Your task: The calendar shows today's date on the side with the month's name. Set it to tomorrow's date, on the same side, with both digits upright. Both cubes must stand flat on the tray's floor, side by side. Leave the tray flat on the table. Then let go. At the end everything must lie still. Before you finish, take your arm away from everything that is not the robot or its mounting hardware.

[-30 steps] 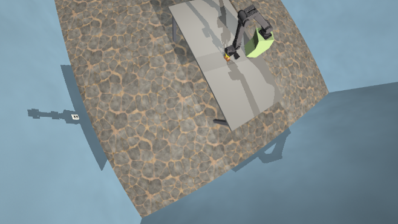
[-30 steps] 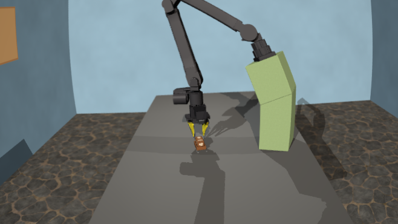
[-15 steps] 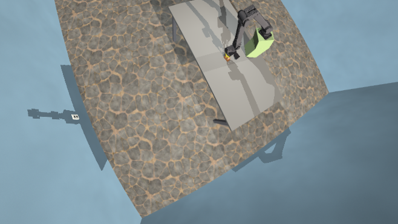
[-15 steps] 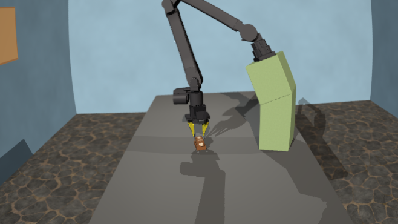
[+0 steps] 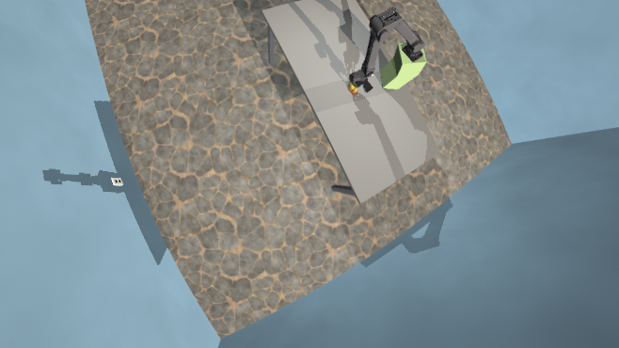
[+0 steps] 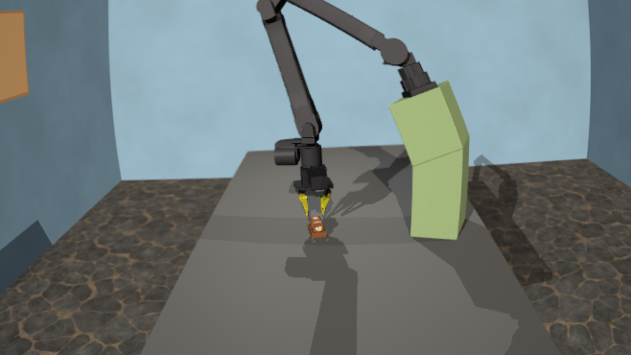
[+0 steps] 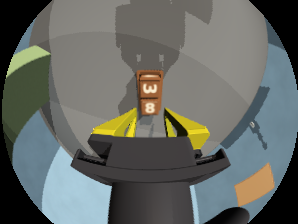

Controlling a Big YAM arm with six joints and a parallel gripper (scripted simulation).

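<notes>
My hand is 30 mm above the brown number cube. The rest, counted from my hand: calendar tray (50 mm below, 20 mm to the left).
</notes>
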